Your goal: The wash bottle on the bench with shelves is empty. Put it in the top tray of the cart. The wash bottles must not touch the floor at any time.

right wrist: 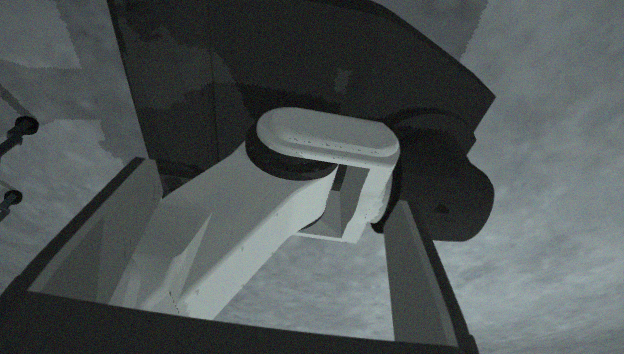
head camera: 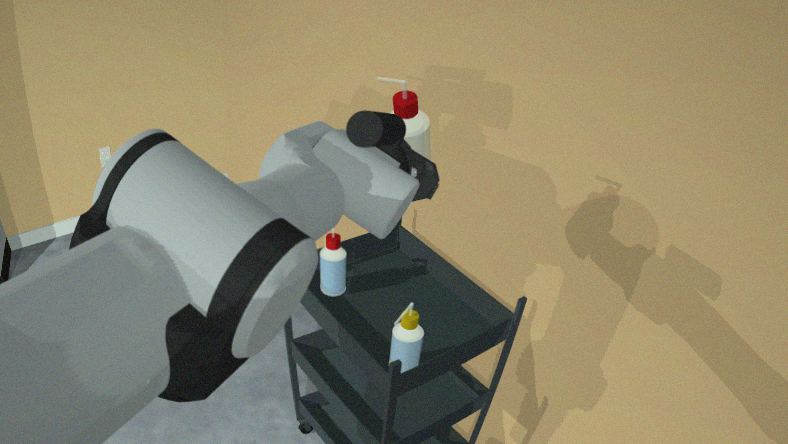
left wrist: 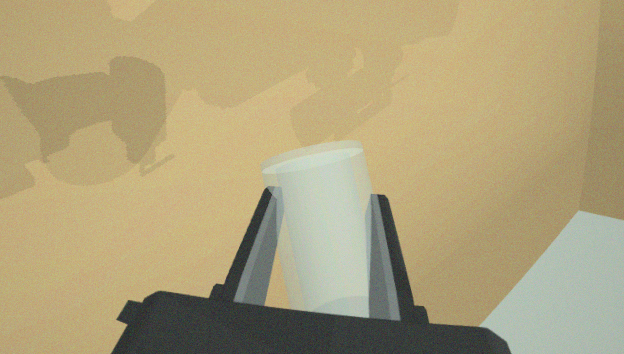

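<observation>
My left gripper is shut on the empty wash bottle, a clear white bottle with a red cap and bent straw. It holds the bottle upright in the air, above the far end of the cart's top tray in the head view. The arm hides the bottle's lower part there; its base shows between the fingers in the left wrist view. My right gripper is open, with nothing held between its fingers. The bench with shelves does not show in the head view.
A red-capped bottle with blue liquid stands at the tray's left edge. A yellow-capped bottle with blue liquid stands at its near corner. The wall is right behind the cart. Robot body parts show beyond the right fingers.
</observation>
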